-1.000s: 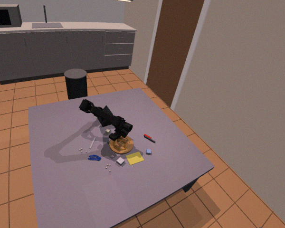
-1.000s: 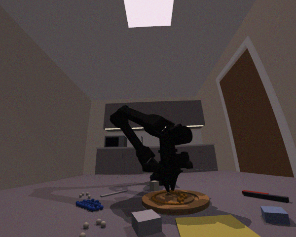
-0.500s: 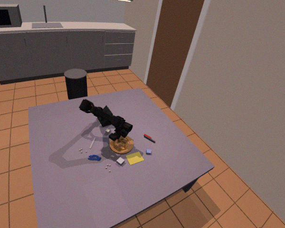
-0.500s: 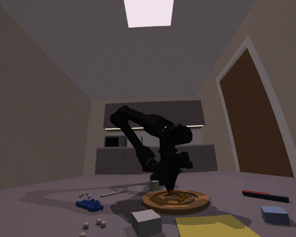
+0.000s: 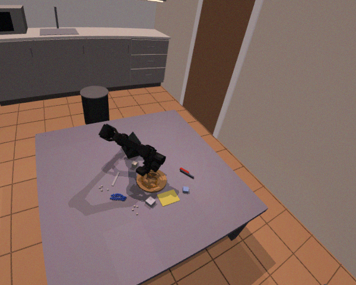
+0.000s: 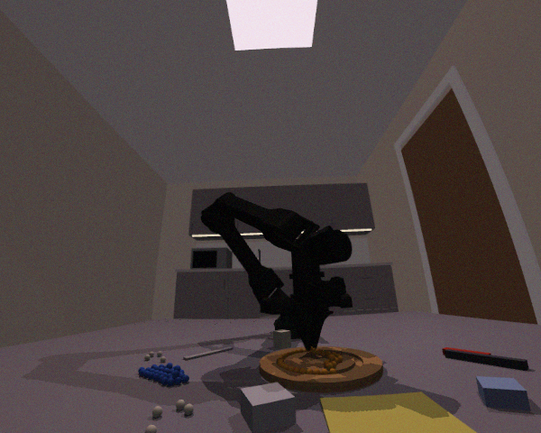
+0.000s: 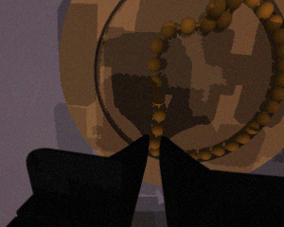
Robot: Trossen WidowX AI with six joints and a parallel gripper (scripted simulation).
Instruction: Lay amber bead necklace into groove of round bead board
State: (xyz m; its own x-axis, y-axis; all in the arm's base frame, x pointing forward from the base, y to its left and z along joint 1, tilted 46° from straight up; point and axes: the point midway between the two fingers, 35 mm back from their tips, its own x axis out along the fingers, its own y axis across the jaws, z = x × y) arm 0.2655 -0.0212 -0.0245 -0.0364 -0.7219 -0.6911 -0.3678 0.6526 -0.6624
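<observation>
Now: gripper tip 50 mm short of the round wooden bead board and 10 mm above it. The rest, counted from my gripper tip: grey block (200 mm ahead, 90 mm to the right); then yellow pad (220 mm ahead, 20 mm to the left, 20 mm below); then thin rod (200 mm to the right, 70 mm behind, 10 mm below).
</observation>
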